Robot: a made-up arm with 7 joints.
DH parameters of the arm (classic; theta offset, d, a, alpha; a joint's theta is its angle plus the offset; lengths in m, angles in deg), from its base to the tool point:
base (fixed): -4.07 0 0 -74.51
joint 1: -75.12 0.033 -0.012 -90
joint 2: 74 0 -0.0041 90
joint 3: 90 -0.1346 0.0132 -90
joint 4: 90 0.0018 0.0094 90
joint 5: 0 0.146 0 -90
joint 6: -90 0 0.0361 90
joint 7: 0 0 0 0
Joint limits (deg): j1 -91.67..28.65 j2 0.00..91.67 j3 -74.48..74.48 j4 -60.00..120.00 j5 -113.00..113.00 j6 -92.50..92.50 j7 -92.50..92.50
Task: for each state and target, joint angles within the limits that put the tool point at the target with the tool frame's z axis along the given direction. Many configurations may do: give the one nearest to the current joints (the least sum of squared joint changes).
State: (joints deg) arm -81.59 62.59 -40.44 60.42 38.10 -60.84 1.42
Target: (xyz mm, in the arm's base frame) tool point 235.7 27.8 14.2 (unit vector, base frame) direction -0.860 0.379 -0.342
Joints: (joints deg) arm -77.25 57.43 -39.71 13.54 45.40 -84.20 1.42
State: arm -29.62 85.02 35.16 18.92 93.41 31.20 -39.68
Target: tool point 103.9 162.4 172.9 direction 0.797 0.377 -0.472
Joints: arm -5.70 91.48 68.38 -3.31 113.00 -2.19 -39.68
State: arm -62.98 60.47 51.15 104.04 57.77 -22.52 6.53
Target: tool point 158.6 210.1 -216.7 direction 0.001 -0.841 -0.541
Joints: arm -43.48 38.21 6.66 91.79 101.94 -4.89 6.53
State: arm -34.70 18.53 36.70 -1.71 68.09 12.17 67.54
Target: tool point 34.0 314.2 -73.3 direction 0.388 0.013 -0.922
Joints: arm 16.89 52.39 50.92 33.71 102.53 16.27 67.54
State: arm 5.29 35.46 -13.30 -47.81 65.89 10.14 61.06
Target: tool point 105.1 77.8 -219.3 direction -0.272 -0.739 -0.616
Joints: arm 6.28 36.78 -27.49 4.18 94.32 24.13 61.06
